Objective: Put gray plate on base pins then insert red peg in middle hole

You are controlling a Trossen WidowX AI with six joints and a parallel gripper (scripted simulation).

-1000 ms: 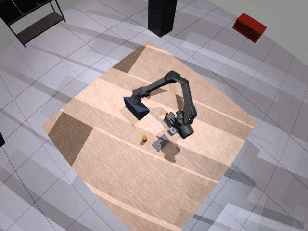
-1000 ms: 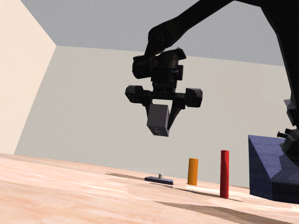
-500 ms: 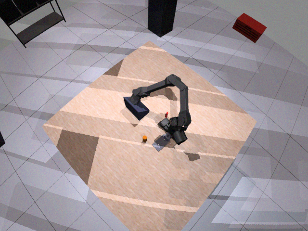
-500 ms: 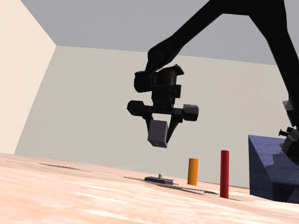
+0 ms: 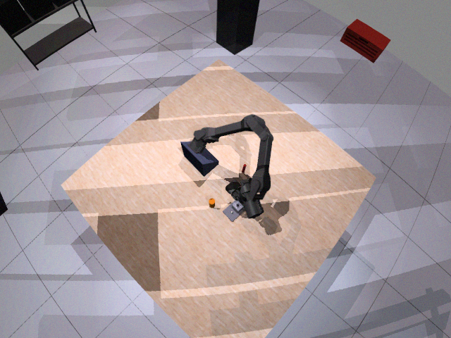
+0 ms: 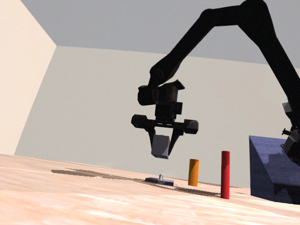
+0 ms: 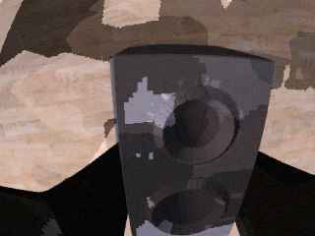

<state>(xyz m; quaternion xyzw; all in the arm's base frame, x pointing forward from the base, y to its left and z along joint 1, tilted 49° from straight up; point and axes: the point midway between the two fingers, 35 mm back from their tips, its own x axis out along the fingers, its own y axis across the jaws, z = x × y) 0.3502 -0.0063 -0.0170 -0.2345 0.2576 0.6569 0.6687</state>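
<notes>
The dark base is 7 cm below my gripper tip, 2 cm to the right of it and 1 cm behind it. Also, from my gripper tip: orange cylinder (10 cm to the right, 10 cm behind, 3 cm below); red peg (15 cm to the left, 13 cm behind, 3 cm below); gray plate (3 cm above).
</notes>
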